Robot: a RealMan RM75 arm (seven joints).
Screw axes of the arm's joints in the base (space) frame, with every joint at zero. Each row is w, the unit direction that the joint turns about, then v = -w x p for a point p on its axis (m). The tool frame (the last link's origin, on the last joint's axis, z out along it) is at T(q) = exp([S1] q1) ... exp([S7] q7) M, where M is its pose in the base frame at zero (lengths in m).
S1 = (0, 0, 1, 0, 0, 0)
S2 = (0, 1, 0, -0.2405, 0, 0)
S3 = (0, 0, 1, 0, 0, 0)
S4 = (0, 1, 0, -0.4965, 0, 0)
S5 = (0, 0, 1, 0, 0, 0)
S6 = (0, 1, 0, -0.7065, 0, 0)
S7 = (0, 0, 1, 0, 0, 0)
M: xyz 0 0 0.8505 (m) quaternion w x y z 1 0 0 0
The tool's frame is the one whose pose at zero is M.
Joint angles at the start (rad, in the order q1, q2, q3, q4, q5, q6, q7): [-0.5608 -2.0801 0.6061 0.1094 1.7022 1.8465 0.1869]
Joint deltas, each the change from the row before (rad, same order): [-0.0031 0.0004 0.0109 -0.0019 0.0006 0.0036 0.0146]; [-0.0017 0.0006 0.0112 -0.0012 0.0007 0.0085 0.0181]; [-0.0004 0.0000 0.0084 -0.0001 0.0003 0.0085 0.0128]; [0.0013 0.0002 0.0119 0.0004 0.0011 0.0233 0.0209]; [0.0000 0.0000 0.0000 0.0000 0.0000 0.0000 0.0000]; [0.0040 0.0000 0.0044 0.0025 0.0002 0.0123 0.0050]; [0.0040 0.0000 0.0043 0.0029 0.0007 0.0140 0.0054]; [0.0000 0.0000 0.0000 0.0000 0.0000 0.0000 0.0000]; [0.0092 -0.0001 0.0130 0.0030 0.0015 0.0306 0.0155]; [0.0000 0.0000 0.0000 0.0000 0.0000 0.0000 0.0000]
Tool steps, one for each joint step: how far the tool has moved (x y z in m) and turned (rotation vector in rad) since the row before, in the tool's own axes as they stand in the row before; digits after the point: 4 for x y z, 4 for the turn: [0.0008 0.0010 0.0011 -0.0108 0.0091 0.0115]; [0.0016 0.0010 0.0006 -0.0097 0.0129 0.0150]; [0.0015 0.0008 0.0003 -0.0061 0.0113 0.0105]; [0.0038 0.0010 -0.0002 -0.0058 0.0256 0.0170]; [0.0000 0.0000 0.0000 0.0000 0.0000 0.0000]; [0.0020 0.0005 -0.0011 -0.0002 0.0102 0.0041]; [0.0023 0.0004 -0.0011 -0.0002 0.0119 0.0047]; [0.0000 0.0000 0.0000 0.0000 0.0000 0.0000]; [0.0054 0.0020 -0.0023 -0.0018 0.0271 0.0092]; [0.0000 0.0000 0.0000 0.0000 0.0000 0.0000]
